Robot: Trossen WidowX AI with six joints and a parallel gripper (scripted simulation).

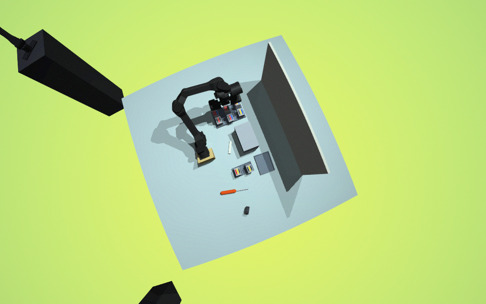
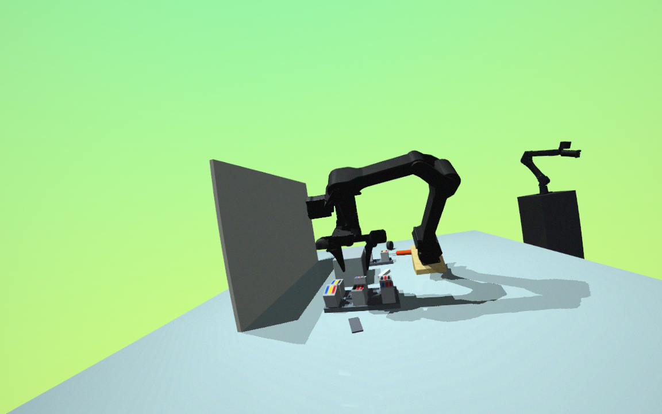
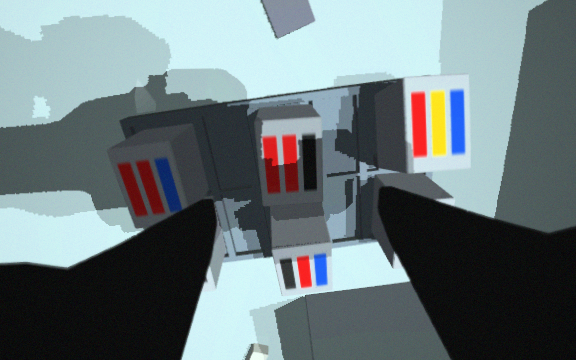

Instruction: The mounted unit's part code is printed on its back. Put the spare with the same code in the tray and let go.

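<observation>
The grey spares rack lies 90 mm below my gripper tip and 30 mm to the right of it. The rest, counted from my gripper tip: tall pale grey box 220 mm to the right, 50 mm below, 40 mm ahead; dark wall panel 300 mm ahead, 230 mm to the right, 130 mm above; flat grey tray 410 mm to the right, 100 mm below, 90 mm ahead.
</observation>
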